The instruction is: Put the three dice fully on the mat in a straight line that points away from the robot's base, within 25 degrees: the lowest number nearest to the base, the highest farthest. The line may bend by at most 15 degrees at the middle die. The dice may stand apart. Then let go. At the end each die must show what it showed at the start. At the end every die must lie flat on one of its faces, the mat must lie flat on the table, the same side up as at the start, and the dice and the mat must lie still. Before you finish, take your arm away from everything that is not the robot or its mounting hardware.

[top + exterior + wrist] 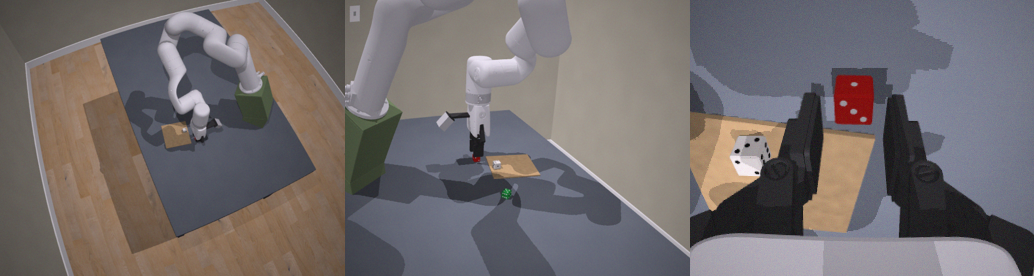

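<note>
Right now my hand is 3 cm above the red die. The rest, counted from my hand: mat (9 cm to the right, 8 cm ahead, 4 cm below); white die (8 cm to the right, 3 cm below, 3 cm ahead); green die (22 cm to the right, 4 cm behind, 3 cm below).
</note>
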